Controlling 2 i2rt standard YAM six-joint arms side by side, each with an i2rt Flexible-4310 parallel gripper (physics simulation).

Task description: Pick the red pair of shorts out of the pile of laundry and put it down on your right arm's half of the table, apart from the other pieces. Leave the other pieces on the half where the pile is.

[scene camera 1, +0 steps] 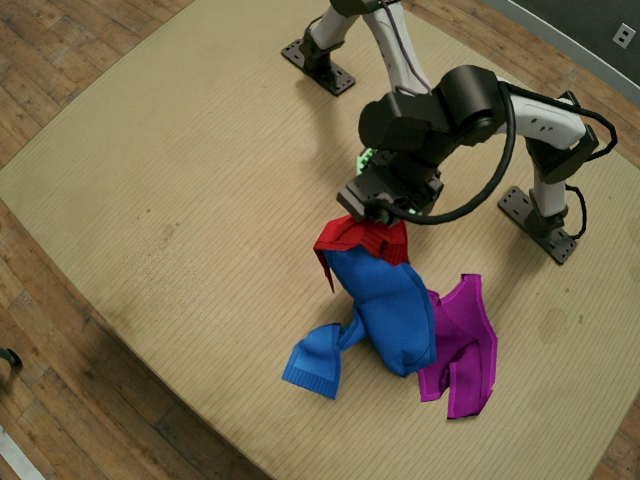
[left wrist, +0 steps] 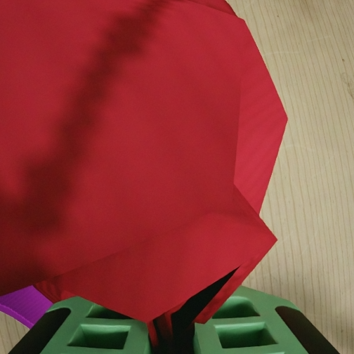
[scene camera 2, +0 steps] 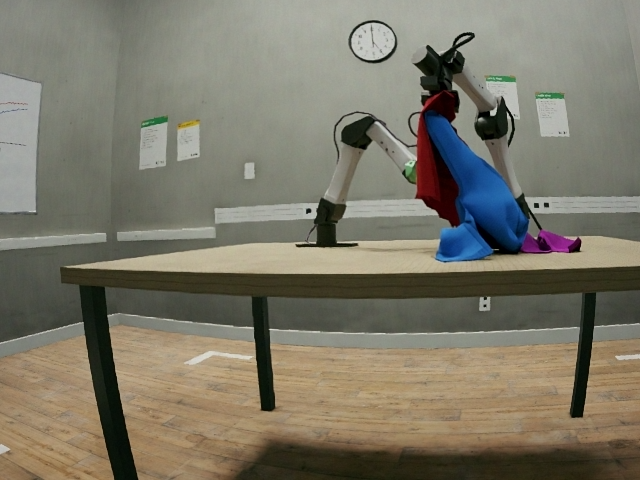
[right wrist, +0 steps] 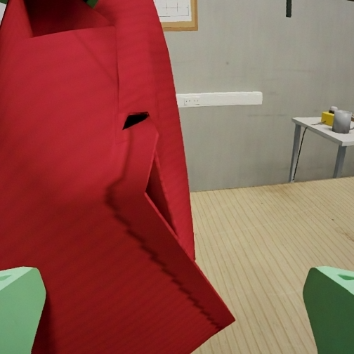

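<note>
The red shorts hang high over the table. My left gripper is shut on their top. A blue garment is drawn up with them and slopes down to the table; whether the fingers also pinch it is hidden. A magenta garment lies on the table, partly under the blue one. My right gripper is open beside the shorts' lower part, largely hidden in scene camera 2; red cloth shows across its left finger side in the right wrist view.
The wooden table bears both arm bases. The right arm's base stands at the back left of the pile. The left arm's base stands at the right. The left arm's wrist overhangs the right gripper in scene camera 1.
</note>
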